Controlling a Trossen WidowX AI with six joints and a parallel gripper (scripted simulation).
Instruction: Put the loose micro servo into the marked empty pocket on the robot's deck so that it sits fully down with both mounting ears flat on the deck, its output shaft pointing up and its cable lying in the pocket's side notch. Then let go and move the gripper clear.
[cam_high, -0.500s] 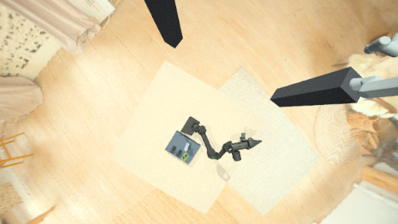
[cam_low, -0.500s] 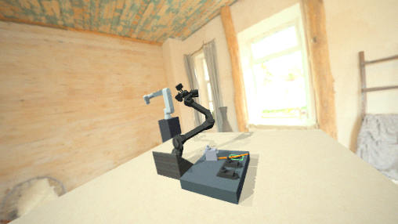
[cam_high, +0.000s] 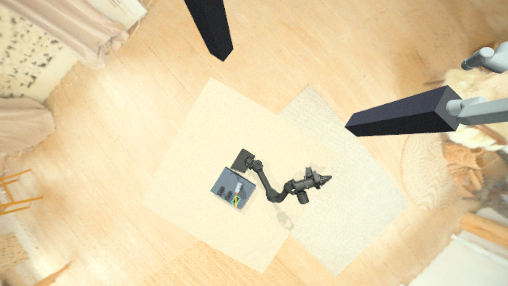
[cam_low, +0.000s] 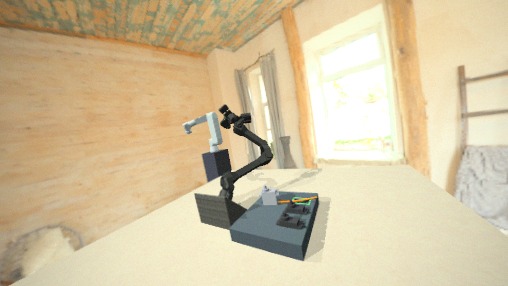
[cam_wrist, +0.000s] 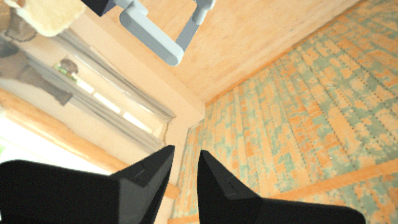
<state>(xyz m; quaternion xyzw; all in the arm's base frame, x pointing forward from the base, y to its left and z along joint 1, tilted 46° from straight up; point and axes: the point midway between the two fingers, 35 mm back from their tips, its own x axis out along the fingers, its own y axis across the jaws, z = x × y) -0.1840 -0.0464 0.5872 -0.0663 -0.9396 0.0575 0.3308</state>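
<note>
Now: gripper tip 470 mm short of the robot deck, 460 mm above it and 380 mm to the left of it.
</note>
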